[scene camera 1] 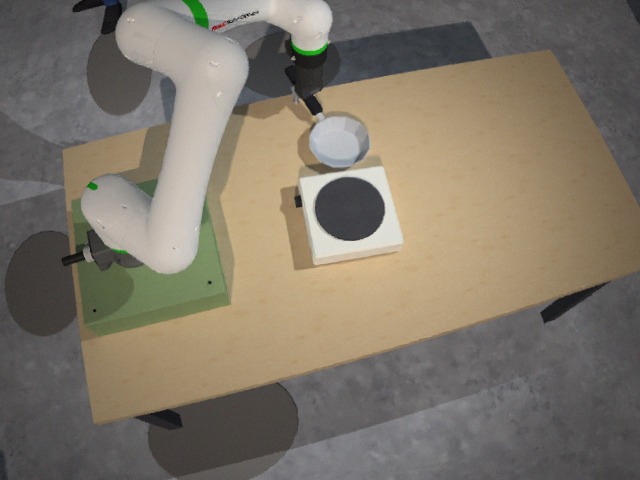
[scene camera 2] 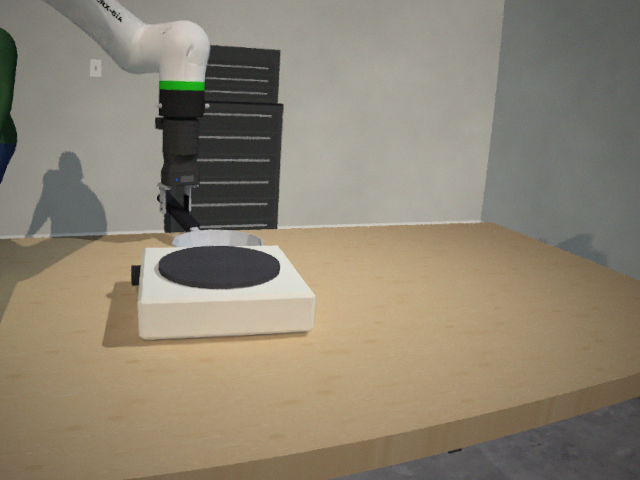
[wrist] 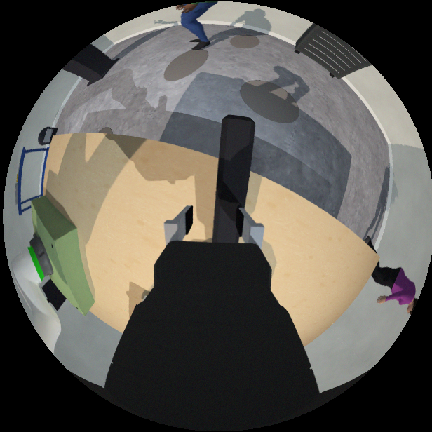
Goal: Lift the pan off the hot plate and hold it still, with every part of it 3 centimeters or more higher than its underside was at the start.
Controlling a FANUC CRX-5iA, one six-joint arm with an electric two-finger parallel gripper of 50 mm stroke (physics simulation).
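The light grey pan (scene camera 1: 339, 142) (scene camera 2: 217, 239) stands on the table beside the hot plate, not on it. Its black handle (scene camera 1: 313, 105) (scene camera 2: 180, 214) (wrist: 235, 165) slopes up and away from the hot plate. The white hot plate (scene camera 1: 349, 208) (scene camera 2: 222, 266) has a bare dark disc on top. My gripper (scene camera 1: 305, 100) (scene camera 2: 175, 209) (wrist: 214, 215) is open, pointing down at the handle. In the wrist view the handle runs between the spread fingers, nearer the right one, and is not clamped. My gripper's body hides the pan's bowl there.
The wooden table (scene camera 1: 465, 206) (scene camera 2: 413, 335) (wrist: 125, 225) carries the green arm base (scene camera 1: 170, 289) (wrist: 65, 250) at one end. The handle lies near the table's far edge in scene camera 1. A dark drawer cabinet (scene camera 2: 237, 155) (wrist: 332, 50) stands beyond the table.
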